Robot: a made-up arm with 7 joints.
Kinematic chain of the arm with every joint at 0, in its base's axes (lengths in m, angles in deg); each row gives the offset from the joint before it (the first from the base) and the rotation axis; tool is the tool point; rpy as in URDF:
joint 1: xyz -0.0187 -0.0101 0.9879 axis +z
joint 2: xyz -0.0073 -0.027 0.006 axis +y
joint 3: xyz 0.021 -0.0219 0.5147 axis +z
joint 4: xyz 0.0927 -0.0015 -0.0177 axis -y
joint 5: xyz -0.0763 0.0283 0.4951 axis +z
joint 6: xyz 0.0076 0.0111 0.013 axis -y
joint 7: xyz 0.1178 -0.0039 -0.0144 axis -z
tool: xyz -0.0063 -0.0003 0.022 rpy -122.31 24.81 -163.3
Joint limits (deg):
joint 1: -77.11..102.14
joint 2: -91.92..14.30
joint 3: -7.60..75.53
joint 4: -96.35..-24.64
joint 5: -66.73..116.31
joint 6: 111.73..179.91
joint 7: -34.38..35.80
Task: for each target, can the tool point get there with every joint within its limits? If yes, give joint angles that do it. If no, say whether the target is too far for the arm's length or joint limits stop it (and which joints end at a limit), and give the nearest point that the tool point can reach.
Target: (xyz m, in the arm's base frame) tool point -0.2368 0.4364 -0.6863
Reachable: no: too far | nearest point -0.4656 0.9047 0.9090 | short by 1.678 m
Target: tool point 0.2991 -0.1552 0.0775
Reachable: no: joint limits stop it (at a limit: joint 1, joint 2, joint 3, joint 4, joint 6, joint 7) | nearest point 0.0225 -1.0289 0.9095 | short by 1.238 m
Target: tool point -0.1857 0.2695 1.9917
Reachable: yes | joints 78.78 -1.26 41.49 -46.99 -0.65 161.53 -3.09
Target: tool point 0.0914 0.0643 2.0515
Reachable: yes | joints -32.15 -15.11 33.34 -43.03 41.63 153.74 25.43
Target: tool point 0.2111 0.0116 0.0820
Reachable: no: joint limits stop it (at a limit: joint 1, joint 2, joint 3, joint 4, joint 5, joint 6, joint 7) | nearest point 0.4087 0.6597 1.0236 | short by 1.160 m
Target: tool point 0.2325 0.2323 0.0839
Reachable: no: joint limits stop it (at a limit: joint 1, joint 2, joint 3, joint 4, joint 5, joint 6, joint 7) | nearest point 0.4087 0.6597 1.0236 | short by 1.047 m
